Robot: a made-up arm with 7 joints.
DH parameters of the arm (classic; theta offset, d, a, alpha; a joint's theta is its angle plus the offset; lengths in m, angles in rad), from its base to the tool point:
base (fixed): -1.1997 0 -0.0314 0
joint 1: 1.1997 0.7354 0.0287 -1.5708
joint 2: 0 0.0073 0.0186 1.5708
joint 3: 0 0.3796 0.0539 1.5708
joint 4: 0 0.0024 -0.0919 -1.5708
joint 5: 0 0.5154 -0.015 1.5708
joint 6: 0 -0.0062 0.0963 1.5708
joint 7: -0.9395 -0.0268 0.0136 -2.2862
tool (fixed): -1.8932 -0.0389 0 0
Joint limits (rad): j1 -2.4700..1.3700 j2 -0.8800..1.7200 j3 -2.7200..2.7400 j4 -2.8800..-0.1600 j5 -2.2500..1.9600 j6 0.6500..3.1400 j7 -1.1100..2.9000
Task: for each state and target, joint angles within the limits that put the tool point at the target. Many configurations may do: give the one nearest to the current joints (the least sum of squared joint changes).
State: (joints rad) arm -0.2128 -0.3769 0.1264 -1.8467 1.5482 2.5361 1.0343
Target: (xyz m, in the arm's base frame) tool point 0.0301 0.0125 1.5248
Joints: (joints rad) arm -0.2215 -0.8800 0.1917 -1.5963 1.5838 3.0080 0.9961
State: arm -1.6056 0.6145 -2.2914 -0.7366 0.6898 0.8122 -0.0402
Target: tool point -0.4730 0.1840 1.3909
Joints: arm -1.7268 0.3363 -2.2632 -1.3437 0.6297 0.7289 -0.0423
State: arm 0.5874 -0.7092 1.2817 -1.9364 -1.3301 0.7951 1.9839
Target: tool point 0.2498 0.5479 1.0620
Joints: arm 0.2038 -0.4743 0.9311 -2.0836 -1.3312 0.7690 1.9840
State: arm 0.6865 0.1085 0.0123 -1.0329 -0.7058 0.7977 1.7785
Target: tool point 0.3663 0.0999 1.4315
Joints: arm 0.5529 -0.5614 -0.1610 -1.5383 -0.6723 0.6500 1.7472
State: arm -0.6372 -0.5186 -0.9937 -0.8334 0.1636 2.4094 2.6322
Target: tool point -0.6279 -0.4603 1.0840
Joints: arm -0.2785 -0.8800 -1.5999 -1.5117 0.2873 2.2951 2.6614
